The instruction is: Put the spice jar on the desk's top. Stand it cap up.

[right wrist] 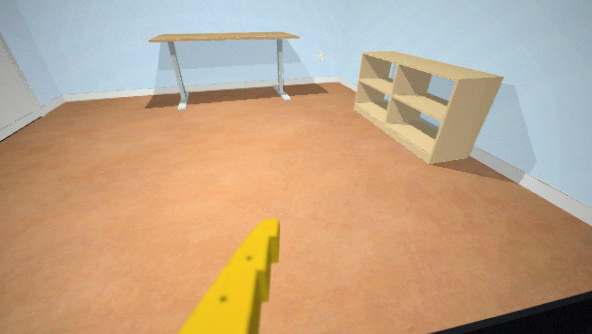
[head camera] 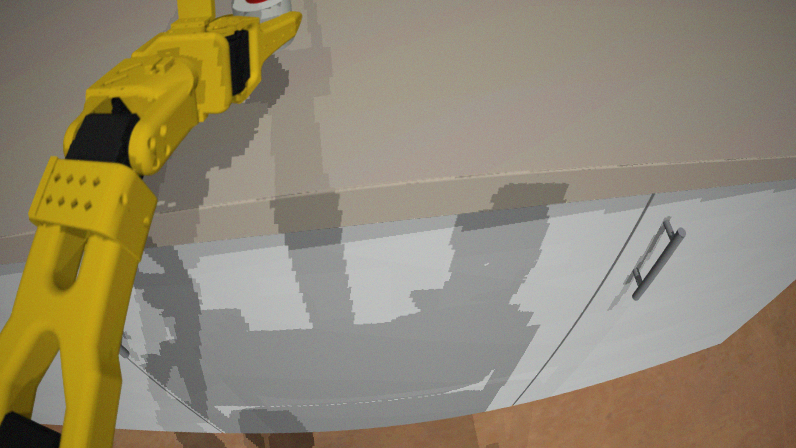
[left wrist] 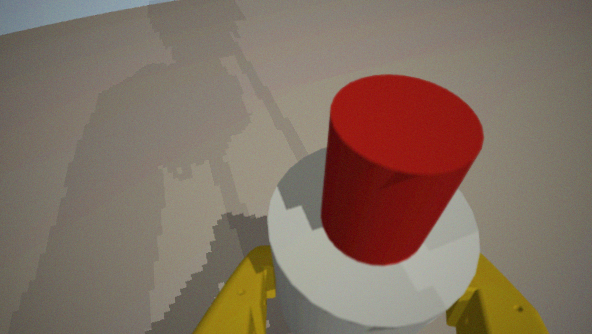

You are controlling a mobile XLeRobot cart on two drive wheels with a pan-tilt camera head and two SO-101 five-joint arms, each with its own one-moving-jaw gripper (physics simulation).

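Frame: origin at the left arm's base, x ahead, y left, z up, level; centimetres.
Seen in the pictures: left end effector, tool point: [head camera: 237, 19] [left wrist: 274, 264]; right end effector, tool point: [right wrist: 279, 235].
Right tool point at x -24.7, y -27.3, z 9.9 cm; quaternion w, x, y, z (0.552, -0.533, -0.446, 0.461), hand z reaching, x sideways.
Observation:
Offsets run from my right tool point to a thing's middle. "pt": to the spot under its first point. Level surfaces: height alone.
The spice jar @(dx +59.6, dy +18.8, dz +13.3 cm) [head camera: 278, 8] [left wrist: 360, 295] has a white-grey body and a red cap, and it is cap up. My left gripper [left wrist: 365, 290] is shut on its body, one jaw on each side, over the beige counter top. The jar's bottom is hidden, so I cannot tell its height above the counter. In the head camera view the jar is cut off by the top edge. The desk @(dz -15.3 cm) [right wrist: 225, 37], with a wooden top and two grey legs, stands far off at the wall in the right wrist view. My right gripper shows one notched jaw over the floor; it is fully open.
The beige counter @(dz +3.7 cm) [head camera: 501, 100] [left wrist: 540, 100] has white cabinet fronts [head camera: 389, 278] below and a bar handle @(pt dx +52.7, dy -17.7, dz -12.0 cm) [head camera: 660, 264] at the right in the head camera view. A light wooden shelf unit [right wrist: 457, 120] stands right of the desk. Brown floor @(dz -87.4 cm) [right wrist: 200, 165] lies before both.

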